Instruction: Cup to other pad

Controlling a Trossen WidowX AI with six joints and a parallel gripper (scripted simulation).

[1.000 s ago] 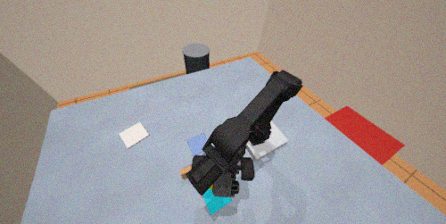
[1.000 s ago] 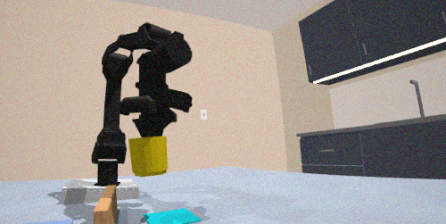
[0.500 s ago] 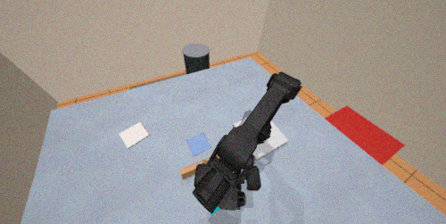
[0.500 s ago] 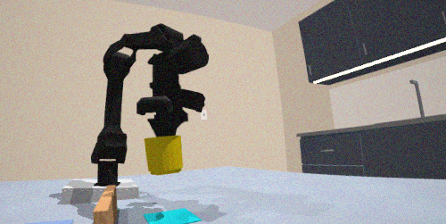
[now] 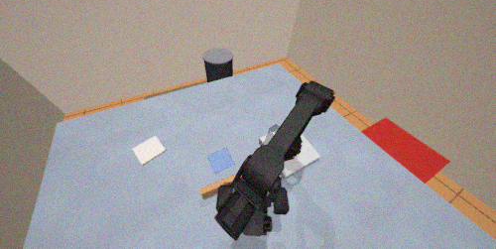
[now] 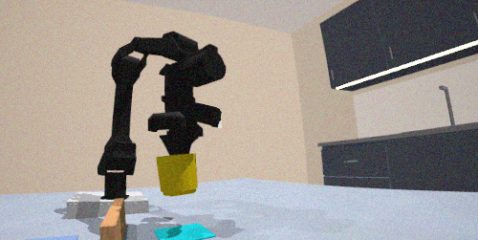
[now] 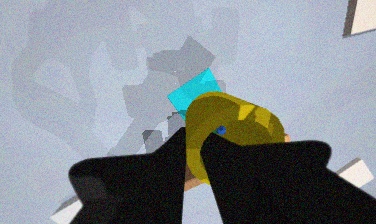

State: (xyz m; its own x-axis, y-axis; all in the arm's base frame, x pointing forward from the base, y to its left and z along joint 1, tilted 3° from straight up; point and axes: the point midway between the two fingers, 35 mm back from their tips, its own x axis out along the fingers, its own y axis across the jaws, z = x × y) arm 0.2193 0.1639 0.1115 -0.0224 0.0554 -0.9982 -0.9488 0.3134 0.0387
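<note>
Right now the cyan pad is 12 cm below my gripper tip, 3 cm ahead of it and 1 cm to the right of it. Round my gripper tip: pale blue pad 23 cm to the right, 12 cm below, 5 cm ahead; wooden bar 12 cm to the right, 9 cm below, 4 cm ahead; yellow cup 2 cm ahead, 1 cm to the right.
</note>
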